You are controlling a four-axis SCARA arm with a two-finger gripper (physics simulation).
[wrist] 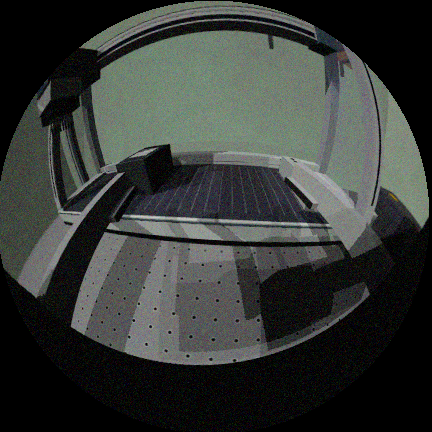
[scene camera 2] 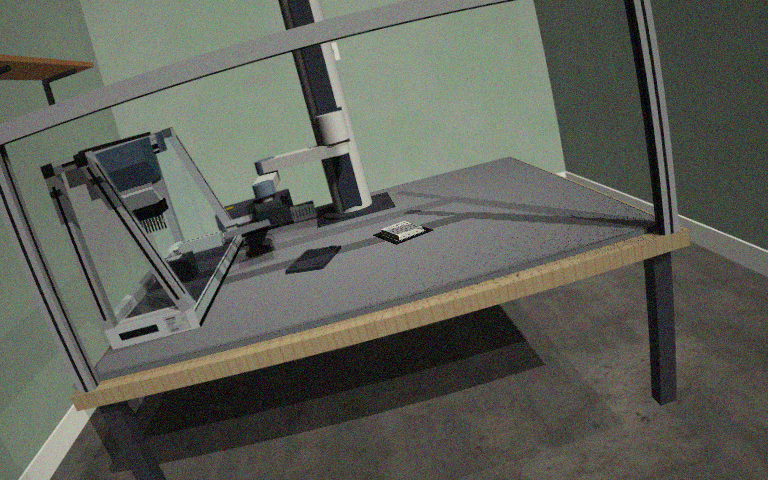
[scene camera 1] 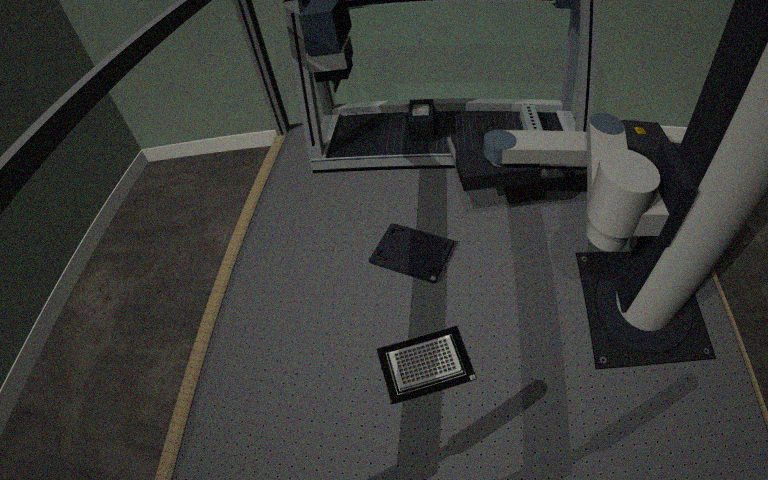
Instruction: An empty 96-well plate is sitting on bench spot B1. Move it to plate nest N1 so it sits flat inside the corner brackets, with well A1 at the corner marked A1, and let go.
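Frame: origin at the arm's base, x ahead, y left, z up, level; centimetres.
Seen in the pictures: gripper, fingertip midpoint: (wrist: 211, 170) (scene camera 2: 224, 230) (scene camera 1: 480, 136); arm's base, origin of the base link: (scene camera 2: 355, 211) (scene camera 1: 642, 306).
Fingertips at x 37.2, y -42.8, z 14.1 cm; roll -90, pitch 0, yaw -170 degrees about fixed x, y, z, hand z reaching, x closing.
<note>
Pixels of each thing's top centre, then the offset from my fingertips to it. "spot": a spot on its surface instead.
- white 96-well plate, middle of its top: (scene camera 1: 425, 361) (scene camera 2: 401, 228) dx +12.9, dy +55.3, dz -11.2 cm
- dark plate nest N1, middle of its top: (scene camera 1: 411, 248) (scene camera 2: 313, 255) dx +17.4, dy +27.5, dz -11.0 cm
- small black box, surface spot: (wrist: 150, 167) spot: dx +12.3, dy -10.4, dz -3.1 cm
- black base plate, middle of its top: (scene camera 1: 644, 303) (scene camera 2: 354, 208) dx -37.2, dy +42.8, dz -12.7 cm
The white 96-well plate (scene camera 1: 425, 362) (scene camera 2: 402, 229) lies flat on a black rectangular mat, bench spot B1 (scene camera 1: 385, 370), with a small white mark at one corner. The plate's own A1 corner is too small to make out. The dark plate nest N1 (scene camera 1: 413, 251) (scene camera 2: 313, 259) has raised corner brackets, a small light mark at one corner, and no plate on it. My gripper (wrist: 211, 170) is open with nothing between its widely parted fingers. It is held above the bench by the framed machine, well away from plate and nest. The scene views show its fingers poorly.
A framed machine with a dark slatted deck (scene camera 1: 368, 135) (wrist: 225, 192) stands beyond the nest. A small black box (scene camera 1: 420, 117) (wrist: 150, 167) stands on that deck. The arm's column (scene camera 1: 690, 226) (scene camera 2: 339, 113) rises from a black base plate (scene camera 1: 611, 345) beside the plate and nest.
</note>
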